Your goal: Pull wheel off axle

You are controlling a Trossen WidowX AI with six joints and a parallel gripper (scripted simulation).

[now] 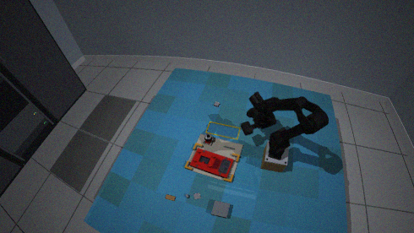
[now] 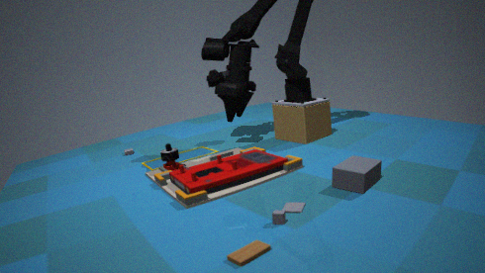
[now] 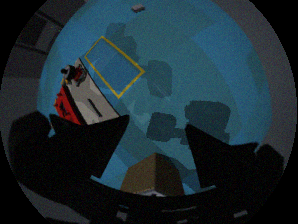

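The wheel is 23 cm ahead of my gripper tip, 11 cm to the left of it and 2 cm below it. The rest, counted from my gripper tip: brown block: 49 cm to the left, 27 cm ahead, 6 cm below; then grey box: 45 cm to the left, 4 cm below, 3 cm ahead.
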